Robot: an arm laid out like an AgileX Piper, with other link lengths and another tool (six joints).
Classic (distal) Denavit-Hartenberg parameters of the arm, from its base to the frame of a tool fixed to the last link. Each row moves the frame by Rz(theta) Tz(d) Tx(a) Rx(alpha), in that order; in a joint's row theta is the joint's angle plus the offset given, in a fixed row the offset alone. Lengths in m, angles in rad.
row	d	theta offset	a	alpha
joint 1	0.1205	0	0	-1.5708
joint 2	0	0.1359	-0.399	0
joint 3	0	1.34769	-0.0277	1.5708
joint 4	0.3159	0	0	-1.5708
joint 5	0	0	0	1.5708
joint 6	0.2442	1.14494	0.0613	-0.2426
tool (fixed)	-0.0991	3.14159	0	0
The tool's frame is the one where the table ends.
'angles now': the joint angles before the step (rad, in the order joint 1, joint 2, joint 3, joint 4, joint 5, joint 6). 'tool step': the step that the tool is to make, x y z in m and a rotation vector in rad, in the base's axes. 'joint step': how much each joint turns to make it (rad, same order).
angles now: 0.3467, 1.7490, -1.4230, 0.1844, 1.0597, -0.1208
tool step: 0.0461, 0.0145, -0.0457, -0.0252, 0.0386, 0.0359
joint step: 0.0000, 0.1659, -0.1018, 0.0000, -0.0131, -0.0400
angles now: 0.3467, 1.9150, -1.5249, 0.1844, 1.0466, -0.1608
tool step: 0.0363, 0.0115, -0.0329, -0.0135, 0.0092, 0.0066
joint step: 0.0000, 0.1232, -0.0999, -0.0082, -0.0093, -0.0058
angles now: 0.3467, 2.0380, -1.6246, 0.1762, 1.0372, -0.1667
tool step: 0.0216, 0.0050, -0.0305, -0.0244, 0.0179, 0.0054
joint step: -0.0001, 0.0889, -0.0609, -0.0177, -0.0029, 0.0000
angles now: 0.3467, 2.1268, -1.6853, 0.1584, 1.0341, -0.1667
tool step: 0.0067, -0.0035, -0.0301, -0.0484, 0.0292, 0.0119
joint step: 0.0001, 0.0556, -0.0077, -0.0384, -0.0043, 0.0018
